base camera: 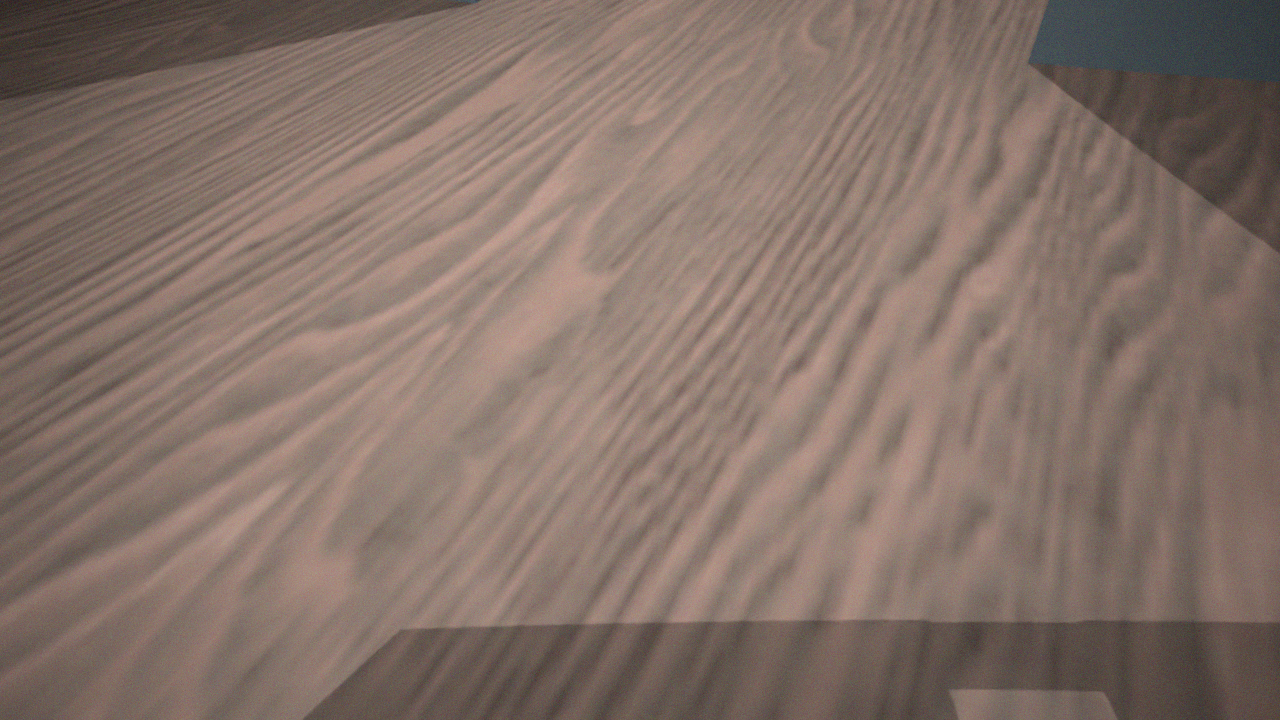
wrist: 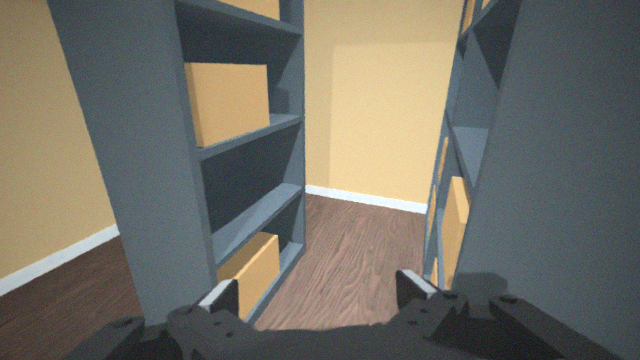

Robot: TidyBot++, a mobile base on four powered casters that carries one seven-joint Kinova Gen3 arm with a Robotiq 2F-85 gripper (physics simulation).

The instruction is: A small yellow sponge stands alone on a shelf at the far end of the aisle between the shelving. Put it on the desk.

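Places are measured from the arm's base along level axes (x ahead, y left, z up), in millimetres.
Pixels of known places: gripper, fingertip midpoint: (wrist: 318, 292).
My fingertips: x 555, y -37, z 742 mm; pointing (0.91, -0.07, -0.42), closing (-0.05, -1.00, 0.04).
Behind a point stands the place of what it marks.
My gripper (wrist: 318, 292) {x 555, y -37, z 742 mm} is open and empty, seen at the bottom of the wrist view, in front of the mouth of the aisle. A blue-grey shelf unit (wrist: 142, 150) {x 1416, y 480, z 585 mm} stands on the left of the aisle and another shelf unit (wrist: 560, 150) {x 905, y -536, z 713 mm} stands close on the right, its side panel facing me. The small yellow sponge does not show in either view, and neither does the desk.
Tan boxes stand on the left unit, one box (wrist: 232, 102) {x 1572, y 196, z 728 mm} on a middle shelf and one box (wrist: 260, 272) {x 1650, y 156, z -160 mm} at the bottom. Another box (wrist: 454, 235) {x 1198, y -574, z 328 mm} is in the right unit. A wall (wrist: 380, 120) {x 2851, y -821, z 432 mm} closes the aisle's far end. Wooden floor (base camera: 626, 358) {x 473, y 34, z -396 mm} (wrist: 350, 250) {x 2114, y -442, z -396 mm} runs between the units.
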